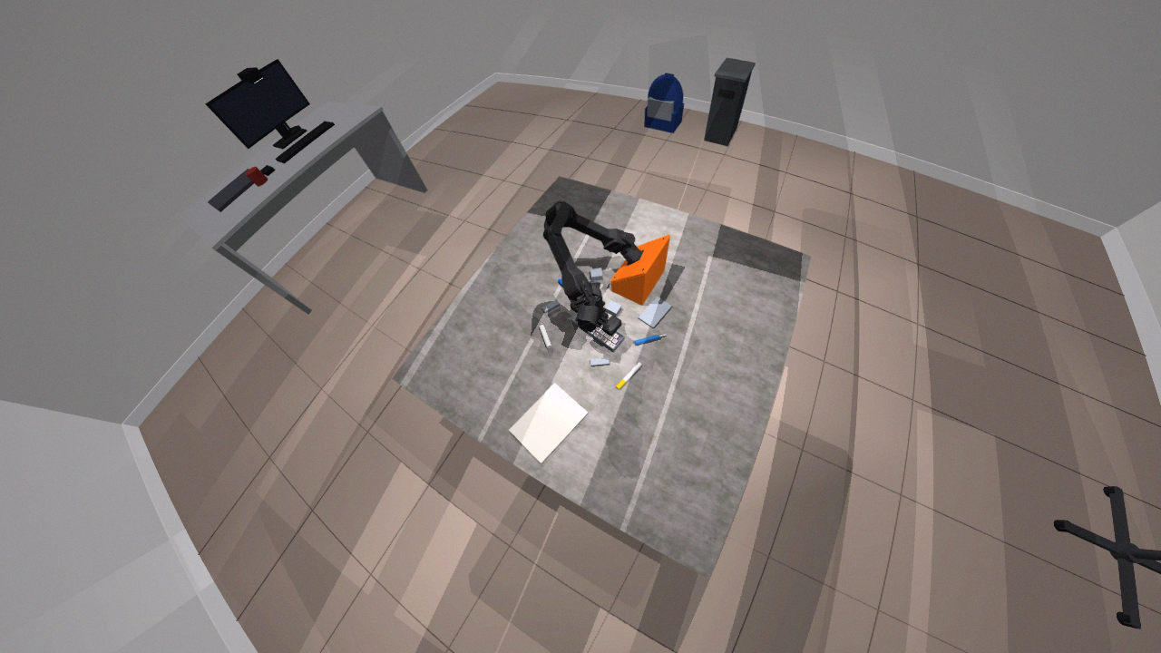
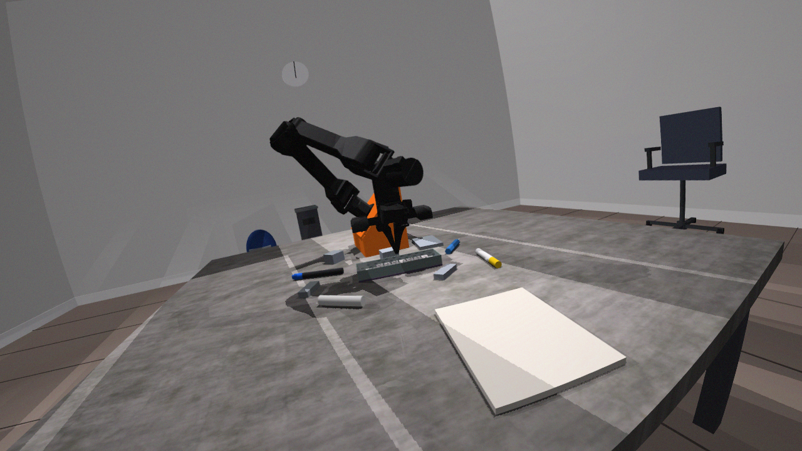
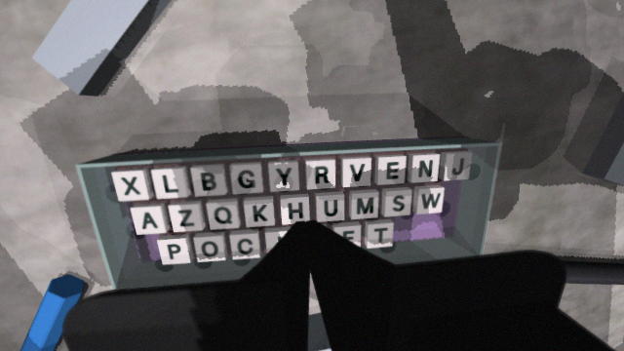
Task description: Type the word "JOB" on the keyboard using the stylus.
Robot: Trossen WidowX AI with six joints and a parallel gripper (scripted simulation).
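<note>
The blue stylus lies 210 mm to the left of my gripper tip, 50 mm behind it and 30 mm below it. From my gripper tip the other things lie so: white cylinder (180 mm to the right, 90 mm ahead, 30 mm below); yellow-capped marker (160 mm to the left, 140 mm ahead, 30 mm below); flat grey slab (180 mm to the left, 150 mm behind, 40 mm below).
</note>
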